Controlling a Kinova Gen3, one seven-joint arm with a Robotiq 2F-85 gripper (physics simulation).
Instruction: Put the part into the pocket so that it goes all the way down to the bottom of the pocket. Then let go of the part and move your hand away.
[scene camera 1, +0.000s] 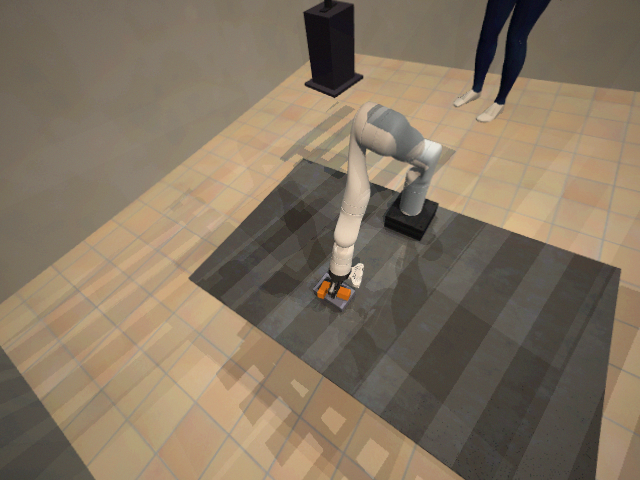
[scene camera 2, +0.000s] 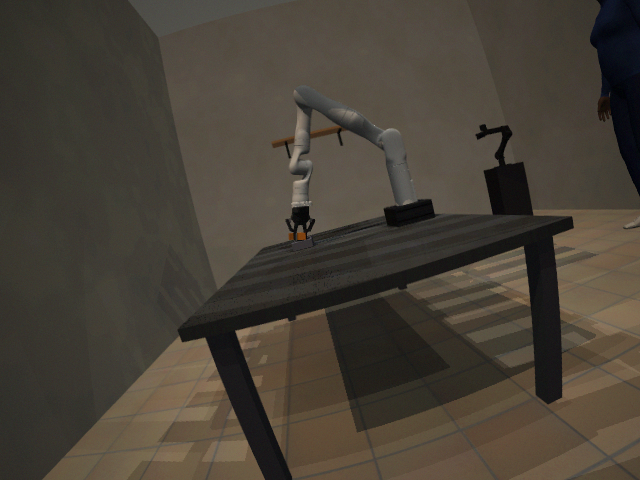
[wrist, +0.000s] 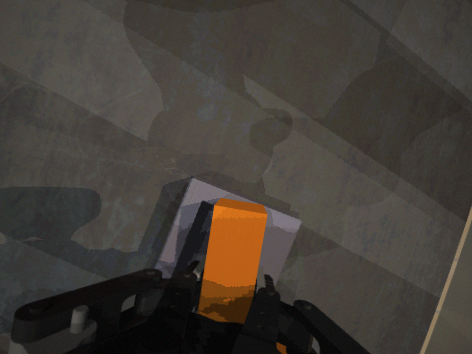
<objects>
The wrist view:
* my gripper: 231, 273
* orange part: 237, 230, gripped by my gripper
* grey pocket block: 187, 241, touched by my gripper
</objects>
